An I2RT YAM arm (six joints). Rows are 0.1 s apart.
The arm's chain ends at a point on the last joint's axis. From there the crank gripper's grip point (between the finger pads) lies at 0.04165 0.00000 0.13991 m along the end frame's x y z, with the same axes.
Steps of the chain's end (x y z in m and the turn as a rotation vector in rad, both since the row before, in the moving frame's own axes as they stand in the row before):
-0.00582, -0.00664, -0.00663, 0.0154, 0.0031, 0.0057
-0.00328, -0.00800, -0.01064, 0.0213, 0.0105, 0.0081
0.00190, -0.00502, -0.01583, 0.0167, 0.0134, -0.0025
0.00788, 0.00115, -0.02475, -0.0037, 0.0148, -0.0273
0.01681, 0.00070, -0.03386, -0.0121, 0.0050, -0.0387
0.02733, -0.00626, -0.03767, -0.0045, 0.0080, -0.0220
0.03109, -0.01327, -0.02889, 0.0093, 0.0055, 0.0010
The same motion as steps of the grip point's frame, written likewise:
-0.00538, -0.00855, -0.00677, 0.0154, 0.0031, 0.0057
-0.00180, -0.01063, -0.01111, 0.0213, 0.0105, 0.0081
0.00377, -0.00746, -0.01642, 0.0167, 0.0134, -0.0025
0.00994, 0.00050, -0.02538, -0.0037, 0.0148, -0.0273
0.01751, 0.00077, -0.03407, -0.0121, 0.0050, -0.0387
0.02844, -0.00656, -0.03801, -0.0045, 0.0080, -0.0220
0.03186, -0.01453, -0.02913, 0.0093, 0.0055, 0.0010

